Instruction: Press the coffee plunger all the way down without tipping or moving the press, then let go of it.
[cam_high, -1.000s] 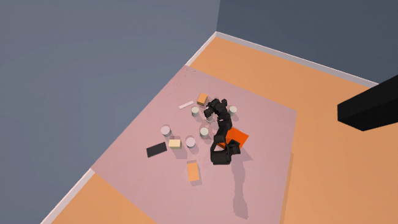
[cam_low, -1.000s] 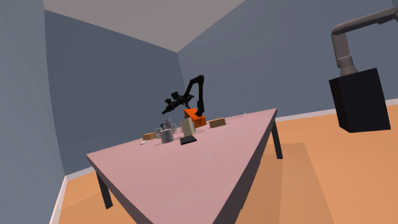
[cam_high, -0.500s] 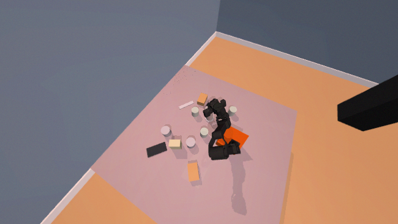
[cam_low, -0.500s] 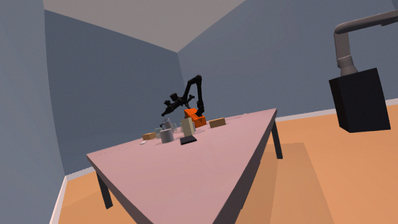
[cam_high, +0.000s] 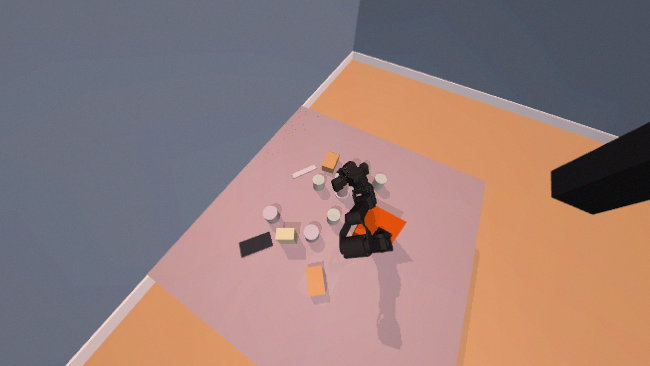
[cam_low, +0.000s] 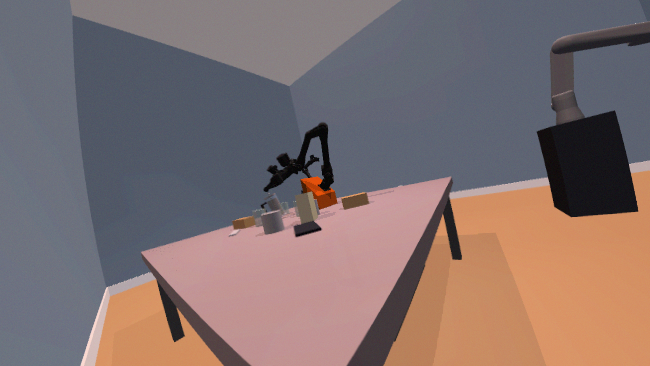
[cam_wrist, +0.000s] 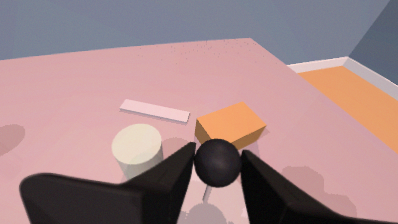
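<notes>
Now: gripper tip 1 cm past the coffee press, 1 cm to the right of it and 9 cm above it. Also, from my gripper tip: black plate (19 cm ahead, 48 cm to the left, 18 cm below); white flat strip (22 cm ahead, 1 cm to the left, 18 cm below).
</notes>
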